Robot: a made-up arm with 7 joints.
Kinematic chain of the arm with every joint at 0, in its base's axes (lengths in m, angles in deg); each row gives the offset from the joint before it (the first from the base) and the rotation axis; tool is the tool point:
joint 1: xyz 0 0 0.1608 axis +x
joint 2: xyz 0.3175 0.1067 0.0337 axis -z
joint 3: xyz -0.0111 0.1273 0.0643 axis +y
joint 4: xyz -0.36 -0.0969 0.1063 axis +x
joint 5: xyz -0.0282 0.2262 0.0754 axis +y
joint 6: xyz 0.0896 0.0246 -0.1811 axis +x
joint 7: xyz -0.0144 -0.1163 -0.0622 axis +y
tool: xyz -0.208 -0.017 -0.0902
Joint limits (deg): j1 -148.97..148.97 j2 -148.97..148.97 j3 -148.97..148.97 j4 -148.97..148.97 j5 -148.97..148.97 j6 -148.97..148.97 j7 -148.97..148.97
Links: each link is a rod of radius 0.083 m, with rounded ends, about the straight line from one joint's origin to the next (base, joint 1, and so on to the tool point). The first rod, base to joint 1, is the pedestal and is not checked.
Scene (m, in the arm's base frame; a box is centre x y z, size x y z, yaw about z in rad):
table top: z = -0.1
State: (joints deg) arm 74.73 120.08 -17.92 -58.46 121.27 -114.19 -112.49
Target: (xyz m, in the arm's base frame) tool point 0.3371 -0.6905 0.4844
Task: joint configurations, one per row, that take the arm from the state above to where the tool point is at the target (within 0.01 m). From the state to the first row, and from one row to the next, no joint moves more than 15 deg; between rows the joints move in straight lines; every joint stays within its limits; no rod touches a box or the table.
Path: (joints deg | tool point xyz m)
1: 86.61 113.02 -7.59 -59.41 124.54 -106.35 -112.02 | 0.4850 0.0279 0.7592
2: 98.49 105.96 2.73 -60.36 127.80 -98.52 -111.56 | 0.4393 -0.2310 0.7830
3: 110.37 98.91 13.06 -61.32 131.07 -90.68 -111.09 | 0.3861 -0.4881 0.6884
4: 122.25 91.85 23.39 -62.27 134.34 -82.84 -110.62 | 0.3371 -0.6905 0.4844

